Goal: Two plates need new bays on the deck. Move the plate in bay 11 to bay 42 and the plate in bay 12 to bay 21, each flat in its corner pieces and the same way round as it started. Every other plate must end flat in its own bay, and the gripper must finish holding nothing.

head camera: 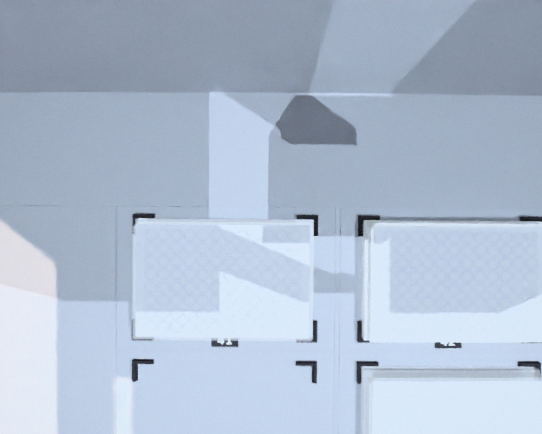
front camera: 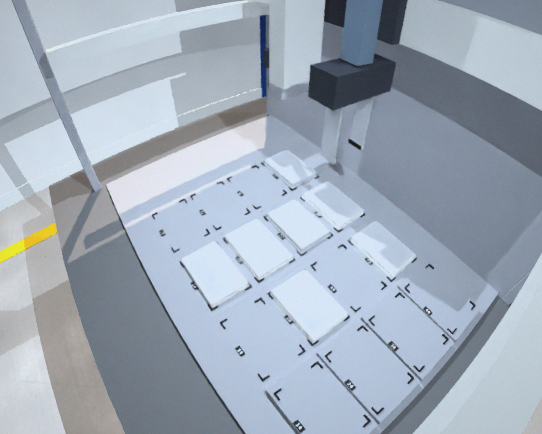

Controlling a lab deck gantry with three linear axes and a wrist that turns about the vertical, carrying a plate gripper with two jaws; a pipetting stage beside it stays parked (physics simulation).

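Places are measured from the robot's base along level axes (x ahead, y left, z up), in metres.
Pixels of known places: gripper, fingertip midpoint: [front camera: 342, 151]; robot's base, link origin: [front camera: 153, 215].
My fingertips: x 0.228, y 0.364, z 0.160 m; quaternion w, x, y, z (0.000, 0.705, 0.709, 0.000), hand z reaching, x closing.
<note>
Ahead of a thing's pixels: the offset from my fingertips to its top centre. "spot": to the spot under its first point.
A white plate {0.000 m ahead, 0.000 m left, 0.146 m down} [front camera: 332, 205] [head camera: 455, 280] lies in bay 42, looking flat within its corner pieces; its right end is cut off in the head view. A white plate {0.000 m ahead, 0.321 m right, 0.146 m down} [front camera: 215, 275] lies in bay 12, at the left of the deck. Bay 21 {spot: 0.179 m back, 0.224 m right, 0.160 m down} [front camera: 212, 202] holds no plate. Bay 11 {spot: 0.185 m back, 0.330 m right, 0.160 m down} [front camera: 172, 220] holds no plate. My gripper [front camera: 345, 161] is open, its two jaws apart with no plate between them, raised above the back of the deck. The jaws do not show in the head view.
Other plates lie in bay 41 {spot: 0.154 m back, 0.005 m right, 0.146 m down} [front camera: 290, 168] [head camera: 222, 280], bay 43 {spot: 0.167 m ahead, 0.010 m right, 0.146 m down} [front camera: 382, 249], bay 22 {spot: 0.008 m ahead, 0.216 m right, 0.146 m down} [front camera: 259, 248], bay 32 {spot: 0.009 m ahead, 0.114 m right, 0.146 m down} [front camera: 298, 226] [head camera: 455, 407] and bay 23 {spot: 0.168 m ahead, 0.219 m right, 0.146 m down} [front camera: 308, 305]. A grey wall [front camera: 450, 150] stands behind the deck. A slanted post [front camera: 65, 110] stands at the left.
</note>
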